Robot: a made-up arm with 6 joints.
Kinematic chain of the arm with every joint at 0, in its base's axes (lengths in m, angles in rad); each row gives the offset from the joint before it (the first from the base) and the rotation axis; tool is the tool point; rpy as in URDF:
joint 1: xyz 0 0 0.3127 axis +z
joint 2: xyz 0 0 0 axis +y
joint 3: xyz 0.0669 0 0.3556 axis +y
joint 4: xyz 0.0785 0 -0.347 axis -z
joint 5: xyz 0 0 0 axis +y
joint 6: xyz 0.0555 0 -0.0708 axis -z
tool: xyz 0 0 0 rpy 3.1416 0 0
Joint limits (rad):
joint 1: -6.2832..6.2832
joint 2: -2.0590..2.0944
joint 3: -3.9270..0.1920
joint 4: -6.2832..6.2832
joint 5: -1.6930..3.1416
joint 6: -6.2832..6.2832
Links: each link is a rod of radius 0.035 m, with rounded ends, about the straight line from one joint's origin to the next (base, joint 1, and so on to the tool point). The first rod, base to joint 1, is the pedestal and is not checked.
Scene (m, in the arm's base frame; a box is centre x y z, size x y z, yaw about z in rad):
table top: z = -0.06
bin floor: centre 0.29 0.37 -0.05 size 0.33 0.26 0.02 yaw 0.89
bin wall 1: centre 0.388 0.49 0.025 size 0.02 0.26 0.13 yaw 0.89
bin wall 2: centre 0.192 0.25 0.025 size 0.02 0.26 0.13 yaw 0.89
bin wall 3: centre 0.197 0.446 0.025 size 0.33 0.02 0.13 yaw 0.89
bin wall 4: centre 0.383 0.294 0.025 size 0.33 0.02 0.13 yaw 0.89
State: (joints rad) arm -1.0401 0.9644 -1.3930 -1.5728 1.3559 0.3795
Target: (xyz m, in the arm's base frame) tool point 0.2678 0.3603 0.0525
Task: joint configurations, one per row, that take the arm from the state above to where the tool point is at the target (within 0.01 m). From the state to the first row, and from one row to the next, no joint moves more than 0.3 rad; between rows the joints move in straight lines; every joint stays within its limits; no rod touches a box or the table.
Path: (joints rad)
1: -0.7482 0.9033 -1.3164 -1.5652 1.3092 0.3795
2: -0.4564 0.8422 -1.2397 -1.5575 1.2626 0.3795
3: -0.1645 0.7811 -1.1631 -1.5499 1.2159 0.3795
4: 0.1274 0.7200 -1.0864 -1.5423 1.1692 0.3795
5: 0.4193 0.6589 -1.0098 -1.5347 1.1226 0.3795
6: 0.7111 0.5977 -0.9331 -1.5270 1.0759 0.3795
7: 1.0030 0.5366 -0.8565 -1.5194 1.0292 0.3795
8: 0.9992 0.7300 -0.9442 -1.5301 1.0090 0.3795
9: 0.9954 0.9233 -1.0319 -1.5407 0.9889 0.3795

